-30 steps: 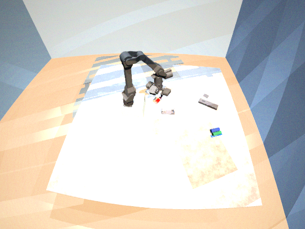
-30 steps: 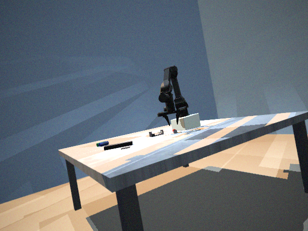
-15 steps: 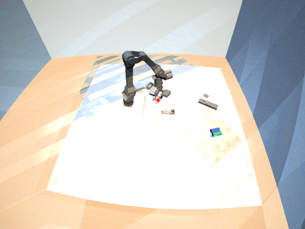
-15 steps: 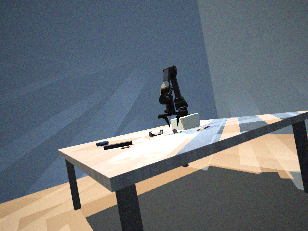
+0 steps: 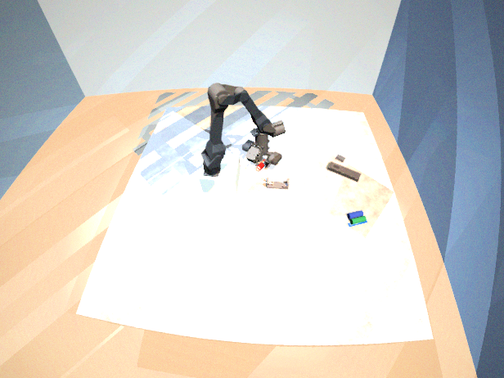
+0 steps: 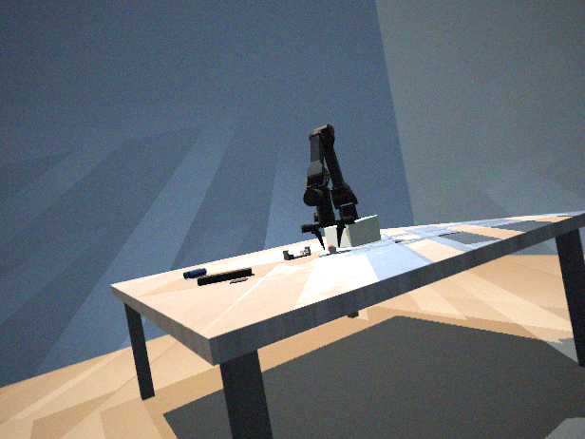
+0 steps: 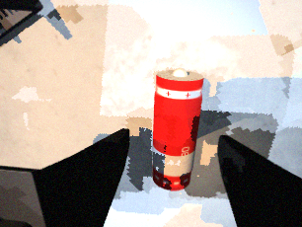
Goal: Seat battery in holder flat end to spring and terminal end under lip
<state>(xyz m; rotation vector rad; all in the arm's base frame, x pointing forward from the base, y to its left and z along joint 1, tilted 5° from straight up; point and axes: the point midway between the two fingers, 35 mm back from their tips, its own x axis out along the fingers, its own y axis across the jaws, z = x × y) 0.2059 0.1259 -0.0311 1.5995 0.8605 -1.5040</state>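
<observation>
The white battery lies right at my gripper tip. The rest, counted from my gripper tip: dark bar (400 mm ahead).
</observation>
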